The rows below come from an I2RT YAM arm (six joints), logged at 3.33 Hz.
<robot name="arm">
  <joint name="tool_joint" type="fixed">
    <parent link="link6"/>
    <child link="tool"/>
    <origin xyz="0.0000 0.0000 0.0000" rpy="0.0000 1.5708 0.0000"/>
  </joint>
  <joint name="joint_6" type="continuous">
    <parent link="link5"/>
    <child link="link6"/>
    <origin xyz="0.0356 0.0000 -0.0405"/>
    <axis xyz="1 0 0"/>
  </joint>
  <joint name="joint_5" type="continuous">
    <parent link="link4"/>
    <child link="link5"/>
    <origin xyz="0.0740 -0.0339 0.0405"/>
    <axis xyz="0 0 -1"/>
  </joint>
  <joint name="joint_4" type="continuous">
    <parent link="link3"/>
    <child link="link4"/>
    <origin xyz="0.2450 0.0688 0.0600"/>
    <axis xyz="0 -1 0"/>
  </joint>
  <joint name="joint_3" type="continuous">
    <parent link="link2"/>
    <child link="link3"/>
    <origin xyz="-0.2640 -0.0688 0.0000"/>
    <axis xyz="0 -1 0"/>
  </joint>
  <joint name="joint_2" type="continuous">
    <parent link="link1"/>
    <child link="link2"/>
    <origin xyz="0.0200 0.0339 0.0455"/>
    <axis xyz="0 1 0"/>
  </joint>
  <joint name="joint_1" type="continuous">
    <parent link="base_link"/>
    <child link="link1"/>
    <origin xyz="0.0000 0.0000 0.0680"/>
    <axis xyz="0 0 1"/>
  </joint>
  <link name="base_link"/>
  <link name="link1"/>
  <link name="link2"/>
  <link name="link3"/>
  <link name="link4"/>
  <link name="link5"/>
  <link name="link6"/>
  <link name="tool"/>
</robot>
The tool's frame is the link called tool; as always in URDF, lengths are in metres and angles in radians. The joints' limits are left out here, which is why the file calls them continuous.
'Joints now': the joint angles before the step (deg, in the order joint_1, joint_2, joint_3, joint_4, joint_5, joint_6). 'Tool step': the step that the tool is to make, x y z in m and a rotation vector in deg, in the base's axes. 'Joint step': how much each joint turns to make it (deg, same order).
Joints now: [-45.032, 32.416, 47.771, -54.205, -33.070, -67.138]
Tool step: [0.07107, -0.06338, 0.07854, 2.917, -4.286, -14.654]
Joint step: [3.623, 24.366, 21.319, 11.645, 12.268, 16.288]
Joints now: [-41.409, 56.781, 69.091, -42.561, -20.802, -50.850]
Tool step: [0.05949, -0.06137, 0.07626, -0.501, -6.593, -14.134]
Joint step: [-0.031, 21.599, 28.323, 1.287, 10.912, 10.157]
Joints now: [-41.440, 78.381, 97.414, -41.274, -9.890, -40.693]
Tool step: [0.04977, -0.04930, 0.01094, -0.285, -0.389, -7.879]
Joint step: [0.088, 15.751, 17.105, -0.545, 7.381, 3.019]
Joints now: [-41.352, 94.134, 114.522, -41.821, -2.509, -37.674]
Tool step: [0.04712, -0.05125, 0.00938, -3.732, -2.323, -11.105]
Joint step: [-0.088, 18.776, 25.068, -2.193, 10.811, 2.464]
